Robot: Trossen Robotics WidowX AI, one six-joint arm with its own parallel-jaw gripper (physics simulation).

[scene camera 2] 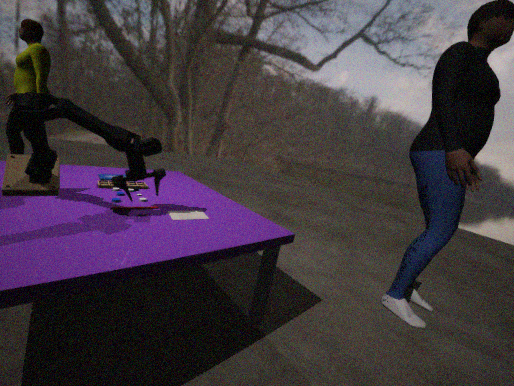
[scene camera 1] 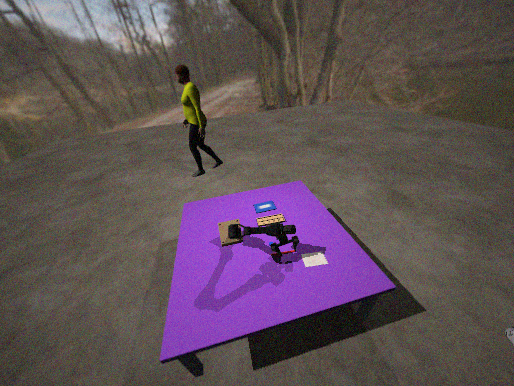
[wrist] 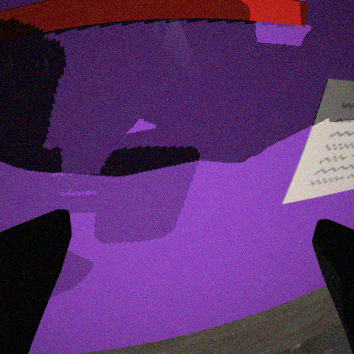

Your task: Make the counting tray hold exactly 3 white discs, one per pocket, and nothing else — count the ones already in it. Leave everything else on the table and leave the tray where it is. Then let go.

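The wooden counting tray point(scene camera 1: 270, 219) point(scene camera 2: 104, 186) lies flat beyond the arm; its pockets are too small and dark to count what they hold. Several small discs lie on the table on the near side of the tray in scene camera 2, including a white disc point(scene camera 2: 143, 199), another white disc point(scene camera 2: 139, 195), a blue disc point(scene camera 2: 120, 193) and a second blue disc point(scene camera 2: 116, 200). A blue disc point(scene camera 1: 271, 244) shows beside the fingers in scene camera 1. My gripper point(scene camera 1: 286, 253) point(scene camera 2: 144, 197) point(wrist: 196, 229) is open and empty, pointing down above the table near the discs. Its fingers and the arm hide part of that area.
A thin red bar point(scene camera 1: 288, 252) point(scene camera 2: 154, 207) point(wrist: 277, 11) lies near the discs. A white sheet with writing point(scene camera 1: 315, 259) point(scene camera 2: 189, 216) point(wrist: 320, 160) lies to the right. A blue flat object with a pale centre point(scene camera 1: 257, 207) point(scene camera 2: 106, 176) lies behind the tray. Two people stand beyond the purple table point(scene camera 1: 225, 320).
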